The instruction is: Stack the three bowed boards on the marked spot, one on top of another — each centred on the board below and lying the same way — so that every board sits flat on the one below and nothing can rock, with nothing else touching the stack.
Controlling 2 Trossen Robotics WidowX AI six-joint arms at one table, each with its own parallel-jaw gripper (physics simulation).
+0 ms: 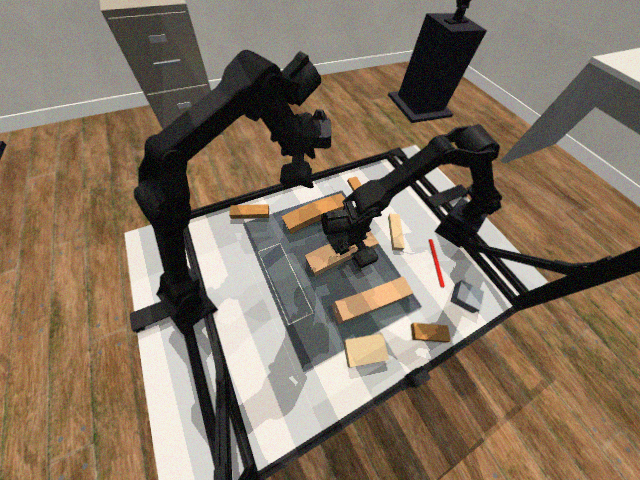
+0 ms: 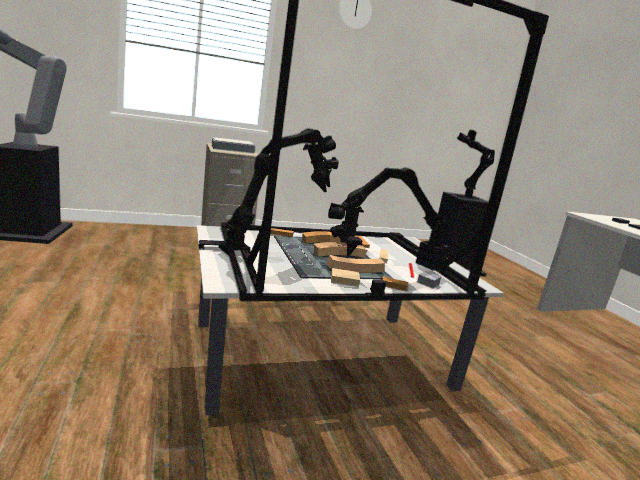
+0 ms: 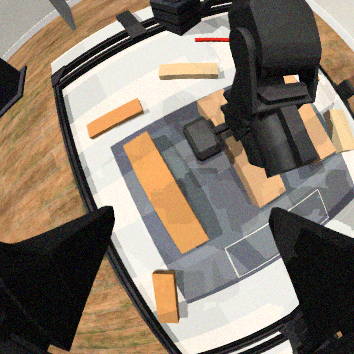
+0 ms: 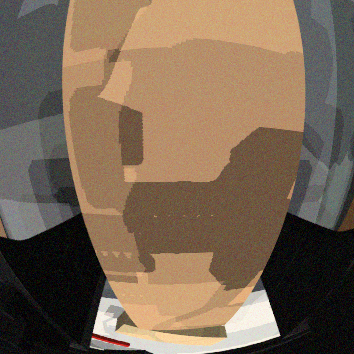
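Where they show: left gripper, fingertip midpoint: [image 1: 312, 172] [image 2: 327, 189] [image 3: 194, 215]; right gripper, fingertip midpoint: [image 2: 345, 253] [image 3: 231, 135] [image 4: 180, 202]; left arm's base at its link origin: [image 1: 188, 306] [image 2: 234, 244] [image 3: 303, 324]; right arm's base at its link origin: [image 1: 469, 214] [image 2: 435, 243].
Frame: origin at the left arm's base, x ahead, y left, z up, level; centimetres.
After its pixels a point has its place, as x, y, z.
Observation:
Three bowed wooden boards lie apart on the dark mat [image 1: 318, 343] {18.9, -31.3, -2.1}: a back one [image 1: 312, 212] {45.8, -1.1, 2.6} [image 2: 316, 236] {41.2, -1.7, 1.7} [image 3: 165, 191] {47.4, -1.2, 2.6}, a middle one [image 1: 325, 258] {36.7, -16.1, 2.5} [image 2: 328, 249] {35.7, -18.3, 1.5} [image 3: 258, 179] {36.8, -14.2, 2.5} [image 4: 182, 105] and a front one [image 1: 371, 299] {37.3, -33.9, 1.8} [image 2: 356, 263] {36.2, -36.2, 1.8} [image 3: 314, 130] {33.3, -31.8, 2.0}. The marked spot [image 1: 270, 247] {28.3, 0.2, -2.0} [image 3: 253, 232] {29.3, -7.1, -2.1} is a white dashed rectangle at the mat's left. My right gripper [image 1: 353, 250] {46.1, -18.3, -1.5} [image 2: 350, 245] {46.1, -18.3, -1.5} [image 3: 231, 135] {46.1, -18.3, -1.5} [image 4: 180, 202] {46.1, -18.3, -1.5} is down over the middle board, fingers closed on its long edges. My left gripper [image 1: 296, 178] [image 2: 323, 183] {42.0, -3.4, 24.7} [image 3: 194, 215] {42.0, -3.4, 24.7} hangs open and empty, high above the table's back.
Small wooden blocks lie around the mat: one at the back left [image 1: 250, 210] {32.0, 15.2, -0.2}, one at the back [image 1: 354, 182] {70.6, 0.1, -1.1}, a pale one at the right [image 1: 396, 230] {64.2, -24.8, -0.6}, one at the front right [image 1: 430, 331] {43.2, -51.5, -0.3}. A pale square slab [image 1: 366, 350] {26.2, -41.5, 0.5}, a red stick [image 1: 436, 263] {64.7, -41.8, -2.1} and a grey cube [image 1: 467, 295] {60.0, -53.9, 0.9} also lie there.

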